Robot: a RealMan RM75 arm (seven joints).
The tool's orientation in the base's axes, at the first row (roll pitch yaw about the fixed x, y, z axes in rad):
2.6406, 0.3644, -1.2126
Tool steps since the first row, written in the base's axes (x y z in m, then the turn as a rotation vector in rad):
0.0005, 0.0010, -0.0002, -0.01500, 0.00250, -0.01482
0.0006, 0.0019, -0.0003, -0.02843, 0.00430, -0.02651
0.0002, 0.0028, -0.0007, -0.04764, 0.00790, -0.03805
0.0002, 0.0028, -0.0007, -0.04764, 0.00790, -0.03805
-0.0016, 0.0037, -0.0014, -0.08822, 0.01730, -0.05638
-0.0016, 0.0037, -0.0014, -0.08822, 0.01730, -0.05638
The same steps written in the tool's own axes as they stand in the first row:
-0.0006, -0.0009, 0.0000, -0.00182, 0.00360, 0.02085
-0.0014, -0.0015, 0.0001, -0.00363, 0.00774, 0.03816
-0.0021, -0.0018, 0.0008, -0.00896, 0.01550, 0.05881
-0.0021, -0.0018, 0.0008, -0.00896, 0.01550, 0.05881
-0.0033, -0.0011, 0.0025, -0.02394, 0.03378, 0.09771
-0.0033, -0.0011, 0.0025, -0.02394, 0.03378, 0.09771

